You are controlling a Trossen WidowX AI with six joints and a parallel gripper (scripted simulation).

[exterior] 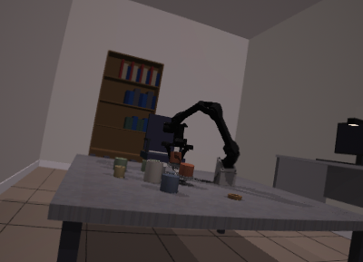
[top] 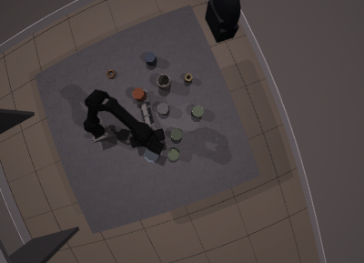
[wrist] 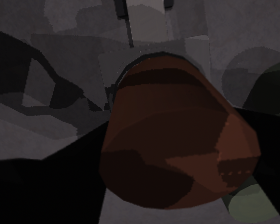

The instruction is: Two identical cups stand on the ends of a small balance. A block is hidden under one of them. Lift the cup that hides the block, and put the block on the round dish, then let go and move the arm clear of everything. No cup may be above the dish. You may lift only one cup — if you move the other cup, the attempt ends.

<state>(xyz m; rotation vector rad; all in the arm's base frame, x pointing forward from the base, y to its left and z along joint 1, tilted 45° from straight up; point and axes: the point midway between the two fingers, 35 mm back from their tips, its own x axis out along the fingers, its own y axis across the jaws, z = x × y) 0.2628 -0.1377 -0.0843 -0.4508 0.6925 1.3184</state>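
My gripper tip is now 10 mm to the right of the teal block and 20 mm above it. From my gripper tip the other things lie so: balance 30 mm ahead, 130 mm to the left, 60 mm below; then grey-blue round dish 70 mm behind, 100 mm to the right, 90 mm below; then orange cup 20 mm to the right, 10 mm above.
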